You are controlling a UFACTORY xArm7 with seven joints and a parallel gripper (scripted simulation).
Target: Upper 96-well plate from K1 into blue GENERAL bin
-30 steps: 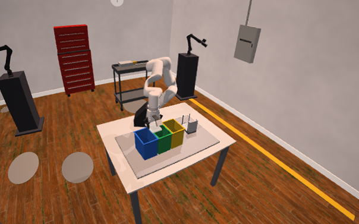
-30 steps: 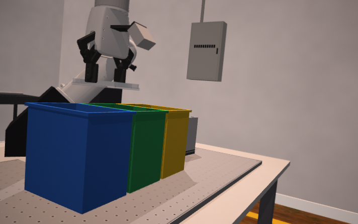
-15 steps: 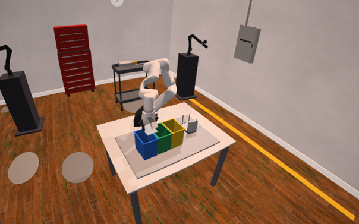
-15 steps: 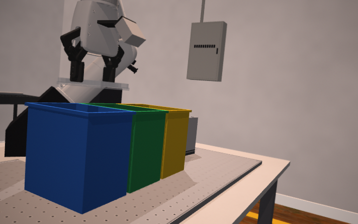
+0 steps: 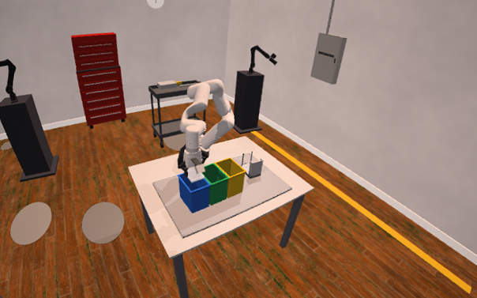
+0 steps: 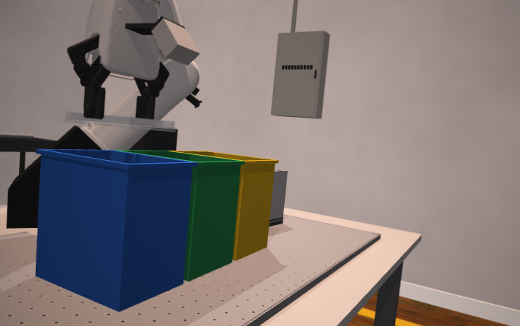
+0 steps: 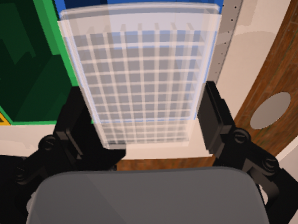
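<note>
Now: hand 1 cm above the 96-well plate. The rest, counted from my hand: yellow bin: 26 cm to the left, 15 cm below, 3 cm behind; green bin: 15 cm below, 13 cm to the left, 2 cm behind; blue bin: 15 cm below.
</note>
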